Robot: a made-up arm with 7 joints. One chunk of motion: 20 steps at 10 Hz.
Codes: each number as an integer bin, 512 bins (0 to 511) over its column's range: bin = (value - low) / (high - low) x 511, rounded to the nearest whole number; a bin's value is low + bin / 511 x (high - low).
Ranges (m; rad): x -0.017..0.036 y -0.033..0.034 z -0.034..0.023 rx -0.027..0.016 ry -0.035..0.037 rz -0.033..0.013
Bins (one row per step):
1: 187 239 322 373 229 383
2: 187 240 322 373 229 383
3: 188 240 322 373 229 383
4: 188 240 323 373 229 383
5: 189 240 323 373 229 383
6: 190 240 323 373 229 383
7: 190 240 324 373 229 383
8: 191 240 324 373 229 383
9: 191 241 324 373 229 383
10: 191 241 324 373 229 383
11: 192 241 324 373 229 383
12: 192 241 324 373 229 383
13: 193 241 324 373 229 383
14: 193 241 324 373 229 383
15: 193 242 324 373 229 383
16: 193 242 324 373 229 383
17: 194 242 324 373 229 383
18: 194 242 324 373 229 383
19: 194 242 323 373 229 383
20: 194 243 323 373 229 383
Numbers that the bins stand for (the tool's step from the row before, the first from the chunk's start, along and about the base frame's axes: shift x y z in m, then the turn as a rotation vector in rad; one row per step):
1: 0.00240 -0.00166 0.00192 0.00439 -0.00273 0.00148
2: 0.00240 -0.00153 0.00192 0.00439 -0.00273 0.00148
3: 0.00250 -0.00153 0.00192 0.00439 -0.00273 0.00148
4: 0.00250 -0.00153 0.00203 0.00439 -0.00273 0.00148
5: 0.00260 -0.00153 0.00203 0.00439 -0.00273 0.00148
6: 0.00271 -0.00153 0.00203 0.00439 -0.00273 0.00148
7: 0.00271 -0.00153 0.00214 0.00439 -0.00273 0.00148
8: 0.00281 -0.00153 0.00214 0.00439 -0.00273 0.00148
9: 0.00281 -0.00140 0.00214 0.00439 -0.00273 0.00148
10: 0.00281 -0.00140 0.00214 0.00439 -0.00273 0.00148
11: 0.00291 -0.00140 0.00214 0.00439 -0.00273 0.00148
12: 0.00291 -0.00140 0.00214 0.00439 -0.00273 0.00148
13: 0.00302 -0.00140 0.00214 0.00439 -0.00273 0.00148
14: 0.00302 -0.00140 0.00214 0.00439 -0.00273 0.00148
15: 0.00302 -0.00127 0.00214 0.00439 -0.00273 0.00148
16: 0.00302 -0.00127 0.00214 0.00439 -0.00273 0.00148
17: 0.00312 -0.00127 0.00214 0.00439 -0.00273 0.00148
18: 0.00312 -0.00127 0.00214 0.00439 -0.00273 0.00148
19: 0.00312 -0.00127 0.00203 0.00439 -0.00273 0.00148
20: 0.00312 -0.00114 0.00203 0.00439 -0.00273 0.00148

